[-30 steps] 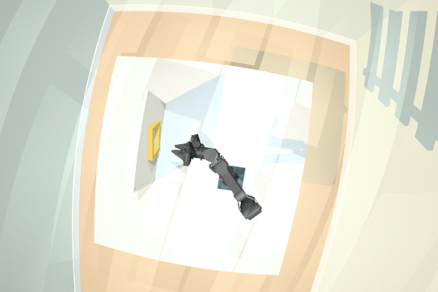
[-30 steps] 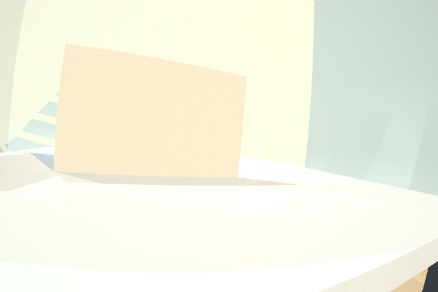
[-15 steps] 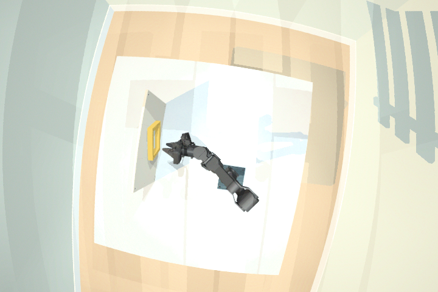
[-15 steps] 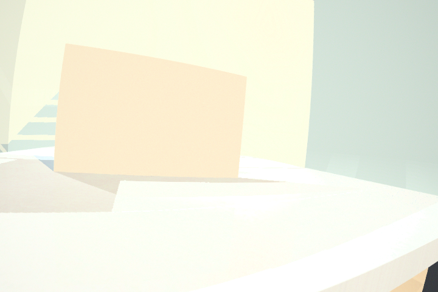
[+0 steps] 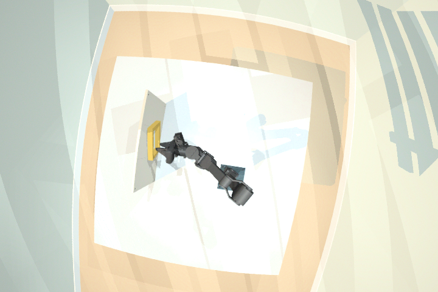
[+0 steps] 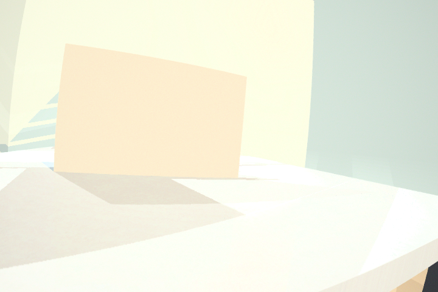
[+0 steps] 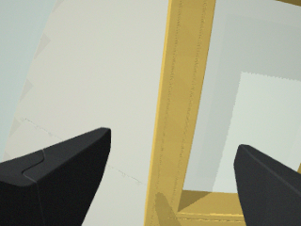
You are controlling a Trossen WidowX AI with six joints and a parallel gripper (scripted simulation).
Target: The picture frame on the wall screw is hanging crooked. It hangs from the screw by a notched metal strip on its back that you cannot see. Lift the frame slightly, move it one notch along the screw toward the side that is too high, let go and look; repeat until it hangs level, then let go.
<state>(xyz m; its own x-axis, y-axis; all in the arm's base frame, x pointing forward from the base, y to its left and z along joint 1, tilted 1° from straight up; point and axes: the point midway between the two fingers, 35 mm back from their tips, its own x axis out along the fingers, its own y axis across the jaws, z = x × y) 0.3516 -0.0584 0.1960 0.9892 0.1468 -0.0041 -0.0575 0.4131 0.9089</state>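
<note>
My gripper tip is now 5 cm short of the picture frame, 5 cm above it and 2 cm to the left of it. From my gripper tip the other things lie so: grey wall panel (6 cm ahead, 5 cm below).
</note>
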